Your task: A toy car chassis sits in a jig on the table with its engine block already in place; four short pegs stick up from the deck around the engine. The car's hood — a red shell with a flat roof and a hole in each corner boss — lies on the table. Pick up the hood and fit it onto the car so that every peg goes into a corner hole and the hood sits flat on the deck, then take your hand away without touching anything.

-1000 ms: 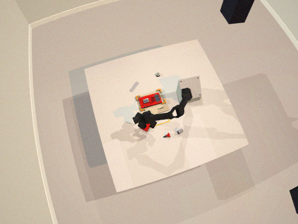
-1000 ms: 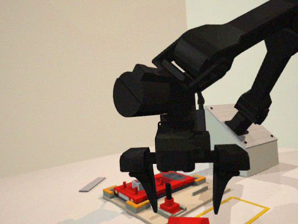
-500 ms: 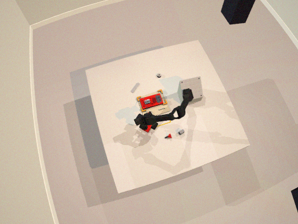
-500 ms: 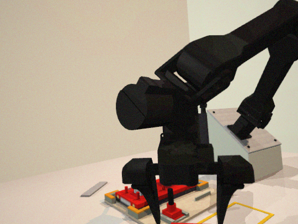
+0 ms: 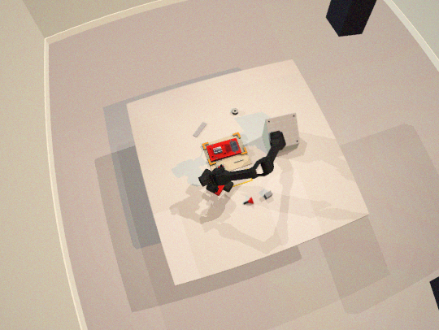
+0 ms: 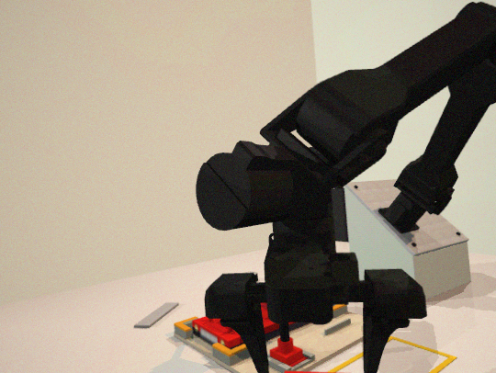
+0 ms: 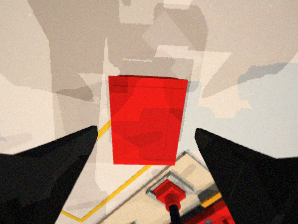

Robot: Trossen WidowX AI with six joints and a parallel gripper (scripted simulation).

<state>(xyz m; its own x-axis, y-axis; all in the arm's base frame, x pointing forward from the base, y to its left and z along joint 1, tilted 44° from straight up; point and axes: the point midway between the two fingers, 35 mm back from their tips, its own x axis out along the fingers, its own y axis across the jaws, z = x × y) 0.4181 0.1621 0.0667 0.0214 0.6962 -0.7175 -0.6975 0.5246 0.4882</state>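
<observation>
Now: gripper tip 20 mm above the red hood. From my gripper tip the other things lie so: grey piece (280 mm behind, 140 mm to the left, 20 mm below); then grey flat bar (410 mm to the right, 30 mm below); then grey engine block (220 mm to the right, 70 mm behind, 10 mm below).
</observation>
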